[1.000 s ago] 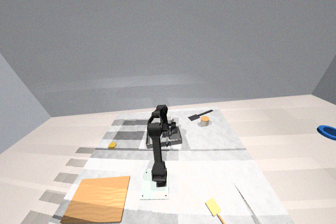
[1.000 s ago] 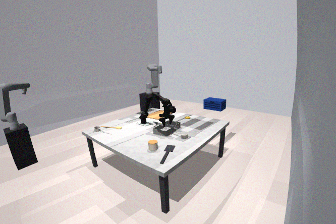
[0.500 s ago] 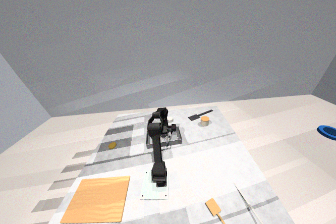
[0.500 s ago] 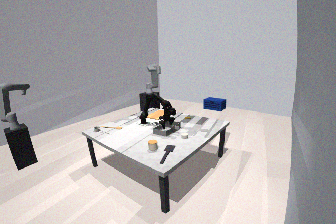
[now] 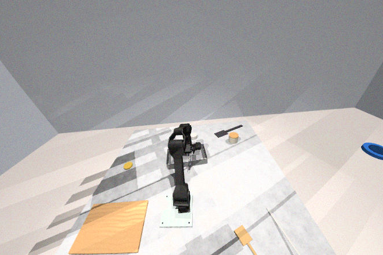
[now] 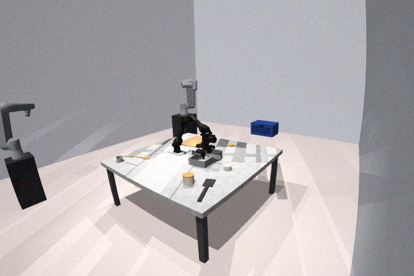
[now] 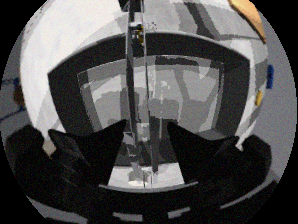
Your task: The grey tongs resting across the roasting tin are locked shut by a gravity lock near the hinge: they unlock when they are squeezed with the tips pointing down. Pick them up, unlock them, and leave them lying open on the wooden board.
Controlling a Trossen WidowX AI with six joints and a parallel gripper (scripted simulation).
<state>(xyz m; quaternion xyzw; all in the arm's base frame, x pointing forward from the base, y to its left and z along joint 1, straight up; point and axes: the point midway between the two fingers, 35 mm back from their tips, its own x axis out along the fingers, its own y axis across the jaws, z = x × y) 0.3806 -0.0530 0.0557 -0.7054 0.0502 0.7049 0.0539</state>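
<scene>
My gripper tip is now 20 mm past the grey roasting tin and 30 mm to the right of it. From my gripper tip the other things lie so: white cylinder (240 mm ahead, 50 mm to the right, 10 mm below); black spatula (270 mm ahead, 390 mm to the right, 30 mm below); tan jar (120 mm ahead, 400 mm to the right).
</scene>
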